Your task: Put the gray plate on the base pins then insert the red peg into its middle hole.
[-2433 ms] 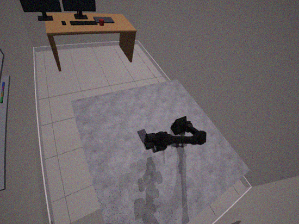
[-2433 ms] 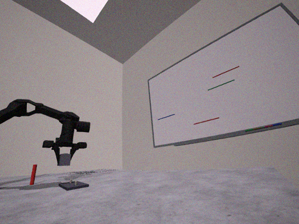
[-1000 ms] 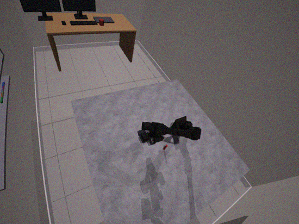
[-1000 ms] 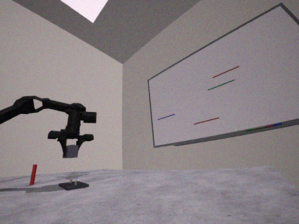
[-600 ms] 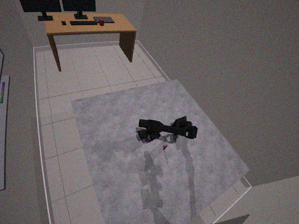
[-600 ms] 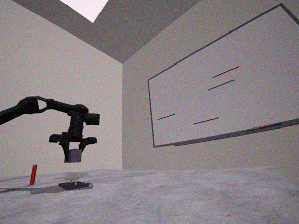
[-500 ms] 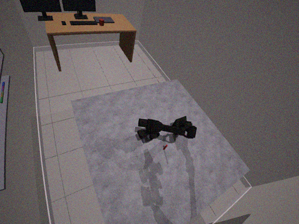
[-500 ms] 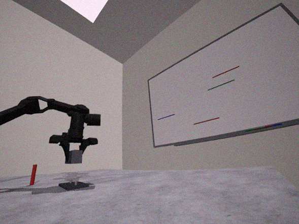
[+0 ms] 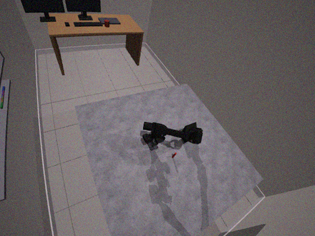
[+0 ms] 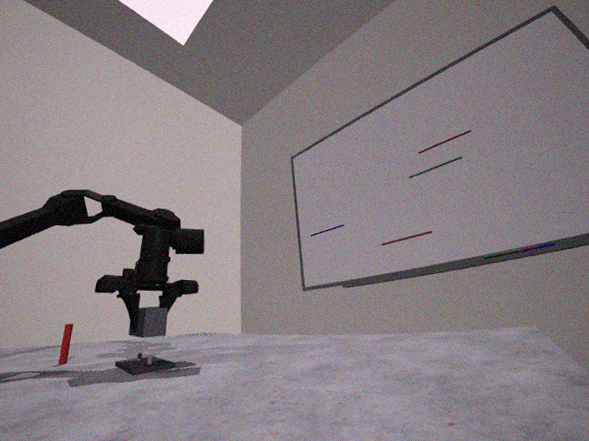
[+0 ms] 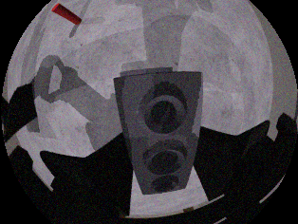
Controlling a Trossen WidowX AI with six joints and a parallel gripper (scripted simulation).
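Now: the dark base 6 cm below my gripper tip. Also, from my gripper tip: gray plate 3 cm above; red peg 11 cm behind, 17 cm to the left, 2 cm below.
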